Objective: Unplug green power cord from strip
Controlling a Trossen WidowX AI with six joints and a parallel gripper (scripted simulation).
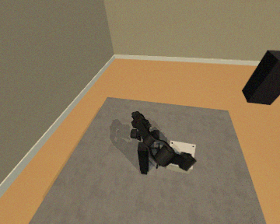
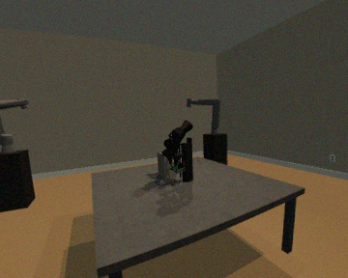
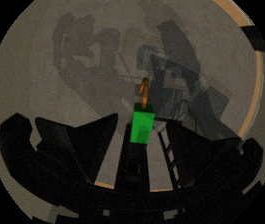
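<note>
Right now the green plug is 10 mm behind my gripper tip, 30 mm to the left of it and 10 mm below it.
</note>
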